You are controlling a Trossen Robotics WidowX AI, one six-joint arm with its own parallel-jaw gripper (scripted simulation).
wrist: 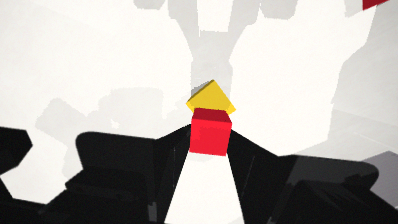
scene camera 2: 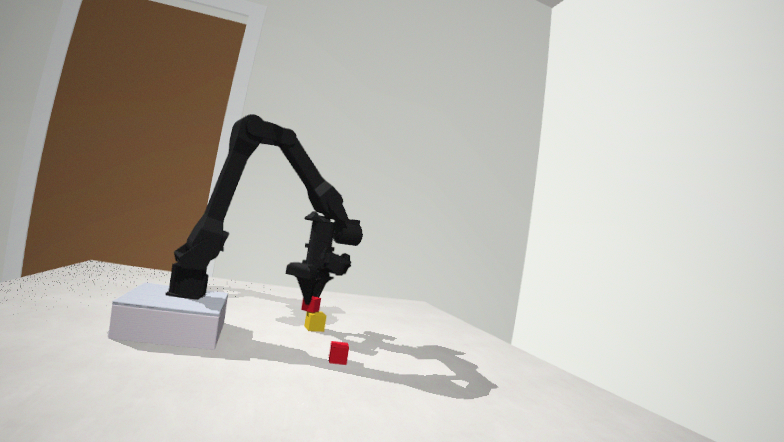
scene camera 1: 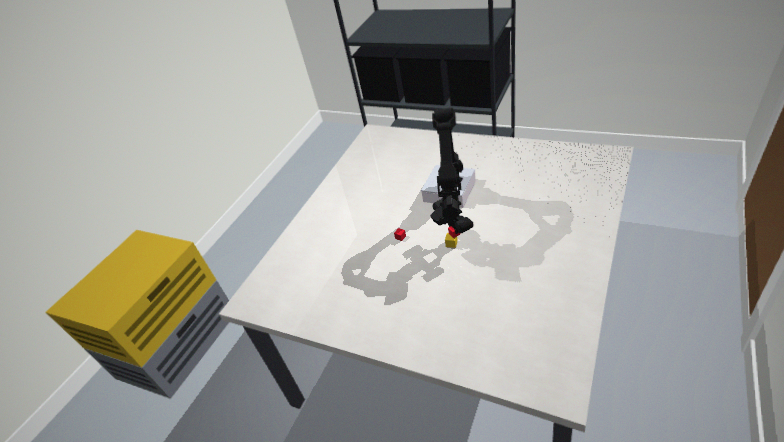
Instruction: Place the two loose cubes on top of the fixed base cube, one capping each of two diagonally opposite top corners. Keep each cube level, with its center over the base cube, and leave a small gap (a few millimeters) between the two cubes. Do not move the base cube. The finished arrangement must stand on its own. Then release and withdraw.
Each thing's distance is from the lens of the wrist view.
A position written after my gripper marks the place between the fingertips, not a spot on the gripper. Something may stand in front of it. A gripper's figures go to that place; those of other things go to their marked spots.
my gripper [wrist: 209, 130]: 0.11 m
red cube [wrist: 210, 129]: 0.09 m
